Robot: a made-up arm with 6 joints.
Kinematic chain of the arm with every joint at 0, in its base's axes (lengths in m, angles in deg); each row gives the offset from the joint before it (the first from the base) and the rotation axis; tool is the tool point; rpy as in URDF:
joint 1: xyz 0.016 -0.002 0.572 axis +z
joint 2: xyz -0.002 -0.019 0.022 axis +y
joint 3: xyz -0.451 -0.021 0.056 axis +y
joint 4: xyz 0.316 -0.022 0.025 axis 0.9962 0 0.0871
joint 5: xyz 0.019 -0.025 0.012 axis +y
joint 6: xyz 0.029 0.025 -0.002 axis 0.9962 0 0.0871
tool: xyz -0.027 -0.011 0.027 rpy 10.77 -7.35 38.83
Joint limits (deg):
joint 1: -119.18..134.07
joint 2: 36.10..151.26
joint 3: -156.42..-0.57
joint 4: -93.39..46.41
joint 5: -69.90..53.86
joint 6: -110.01..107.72
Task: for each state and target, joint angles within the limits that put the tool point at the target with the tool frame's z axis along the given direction. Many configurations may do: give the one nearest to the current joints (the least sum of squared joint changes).
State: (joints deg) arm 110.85 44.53 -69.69 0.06 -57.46 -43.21
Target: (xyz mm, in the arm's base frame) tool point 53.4 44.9 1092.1 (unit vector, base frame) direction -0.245 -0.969 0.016
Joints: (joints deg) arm 104.81 49.08 -63.39 -13.76 -69.90 -36.65
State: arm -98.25 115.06 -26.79 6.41 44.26 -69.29
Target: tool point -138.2 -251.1 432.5 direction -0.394 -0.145 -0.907
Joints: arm -105.91 151.17 -30.38 40.23 39.73 -21.13
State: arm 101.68 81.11 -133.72 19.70 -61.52 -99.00
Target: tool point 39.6 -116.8 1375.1 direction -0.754 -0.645 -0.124
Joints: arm 75.00 72.56 -156.01 42.21 -55.59 -88.58
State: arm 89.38 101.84 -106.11 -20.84 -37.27 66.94
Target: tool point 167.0 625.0 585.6 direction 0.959 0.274 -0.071
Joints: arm 84.27 141.40 -90.94 -22.56 -45.34 96.44
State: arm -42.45 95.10 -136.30 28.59 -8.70 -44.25
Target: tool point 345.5 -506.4 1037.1 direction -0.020 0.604 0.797
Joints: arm -51.47 121.61 -126.54 15.73 -32.09 -48.89
